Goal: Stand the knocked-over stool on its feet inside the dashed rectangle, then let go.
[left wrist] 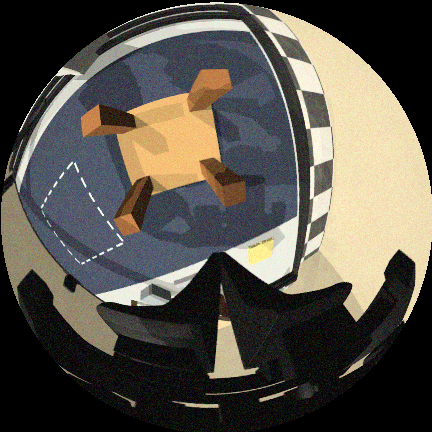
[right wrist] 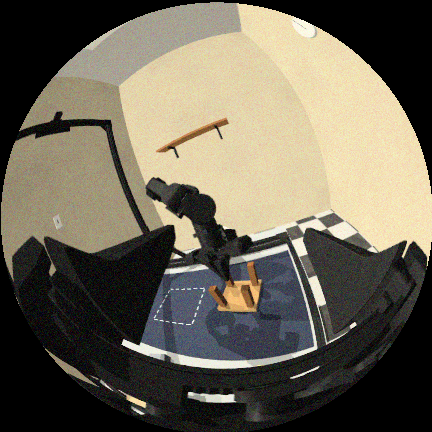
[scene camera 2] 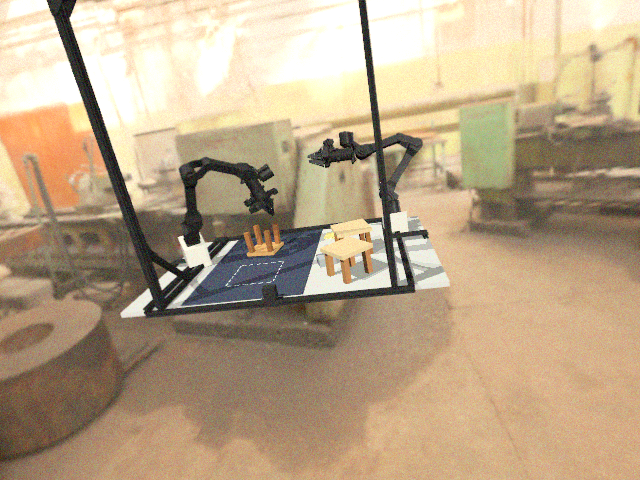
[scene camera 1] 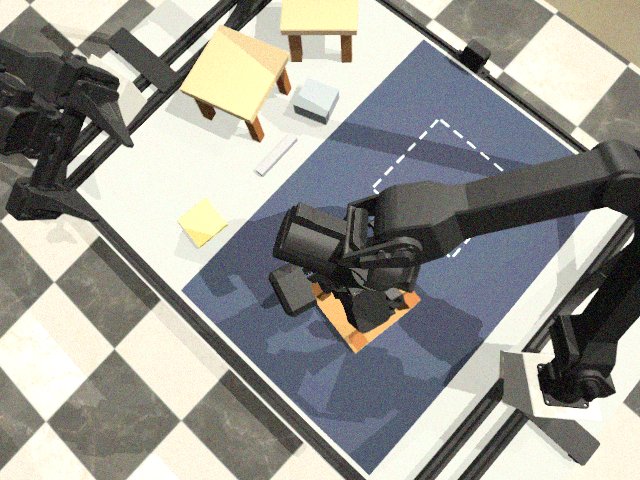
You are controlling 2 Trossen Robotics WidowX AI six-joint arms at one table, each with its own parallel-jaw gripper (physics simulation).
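Frame: origin at the left arm's base, x left, y back, z up, level; centimetres.
Where they show: left gripper, between the fingertips: (left wrist: 218, 257) (right wrist: 226, 280) (scene camera 2: 273, 215); right gripper, between the fingertips: (right wrist: 243, 233) (scene camera 2: 308, 159) (scene camera 1: 112, 184); left arm's base, origin of its link: (scene camera 2: 192, 240) (scene camera 1: 561, 386); right arm's base, origin of its link: (scene camera 2: 393, 214).
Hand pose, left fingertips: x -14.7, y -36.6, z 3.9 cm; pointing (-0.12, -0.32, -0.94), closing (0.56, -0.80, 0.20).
Each offset is from my left fingertips to the top centre of the thing. "spot": to the spot under its first point. Level surfaces: height alone.
The stool @(dz -5.0, dx +3.5, dy +6.2 cm) (scene camera 1: 336, 312) (scene camera 2: 264, 250) (left wrist: 170, 145) (right wrist: 240, 301) lies upside down on the blue mat, its pale seat flat on the mat and its four brown legs pointing up. It is outside the dashed rectangle (scene camera 1: 439, 120) (scene camera 2: 226, 285) (left wrist: 122, 243) (right wrist: 204, 289). My left gripper (scene camera 2: 271, 210) (left wrist: 218, 257) is shut and empty, above the upturned legs; its arm hides part of the stool and rectangle in scene camera 1. My right gripper (scene camera 1: 113, 181) (scene camera 2: 310, 158) is open and empty, raised well away from the stool.
Two upright stools @(dz -5.2, dx -33.8, dy -19.9 cm) (scene camera 1: 235, 72) @(dz -5.5, dx -50.3, dy -6.1 cm) (scene camera 2: 347, 248) stand on the white table beside the blue mat @(dz -16.4 cm) (scene camera 1: 289, 191). Near them lie a grey block @(dz -13.4, dx -34.2, dy -5.7 cm) (scene camera 1: 317, 95), a pale stick @(dz -15.3, dx -22.7, dy -12.4 cm) (scene camera 1: 276, 155) and a yellow square @(spot: dz -15.9, dx -7.9, dy -25.0 cm) (scene camera 1: 202, 222) (left wrist: 261, 251). A dark frame edges the table.
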